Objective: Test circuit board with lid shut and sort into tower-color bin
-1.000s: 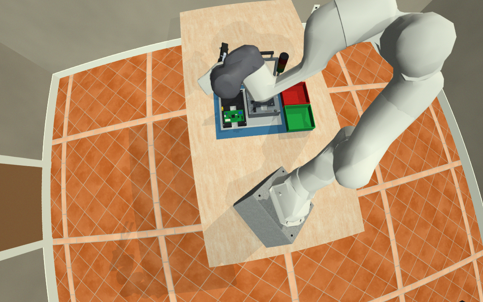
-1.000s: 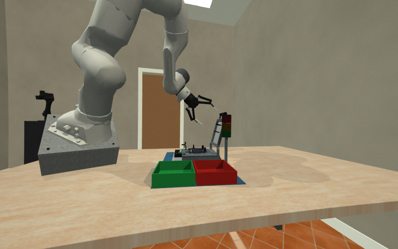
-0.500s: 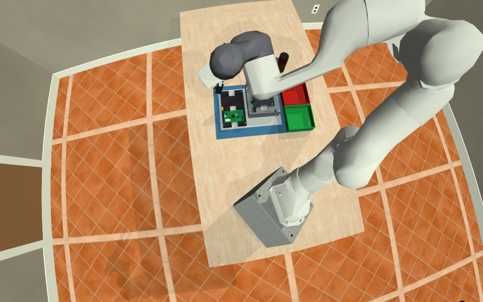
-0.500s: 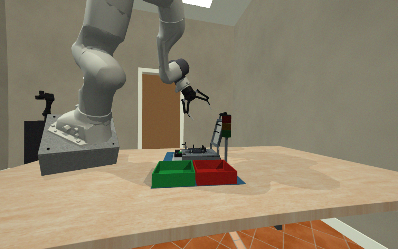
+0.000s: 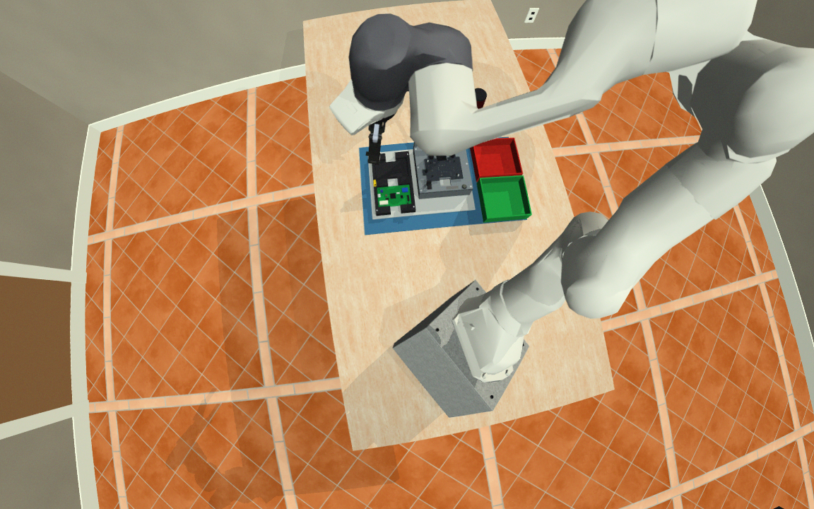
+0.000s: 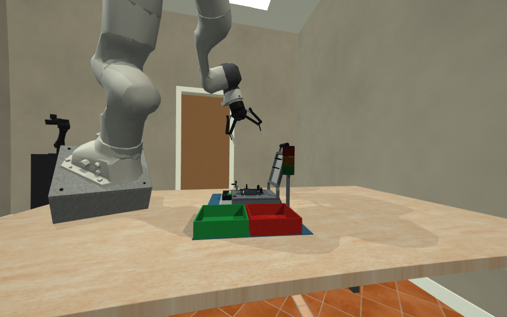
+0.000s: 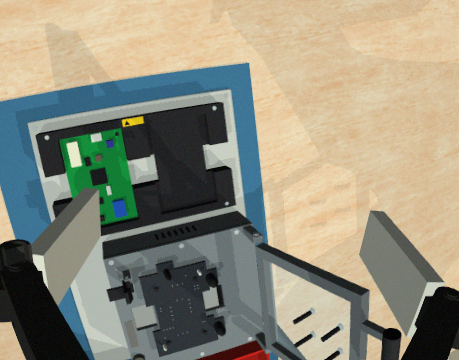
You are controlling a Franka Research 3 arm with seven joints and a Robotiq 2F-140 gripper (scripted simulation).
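The green circuit board is 70 mm behind my hand, 20 mm to the right of it and 280 mm below it. The rest, counted from my hand: latch hook: 80 mm behind, 130 mm to the right, 210 mm below; tester plate: 10 mm behind, 190 mm to the right, 230 mm below; tester lid: 110 mm ahead, 200 mm to the right, 120 mm below.
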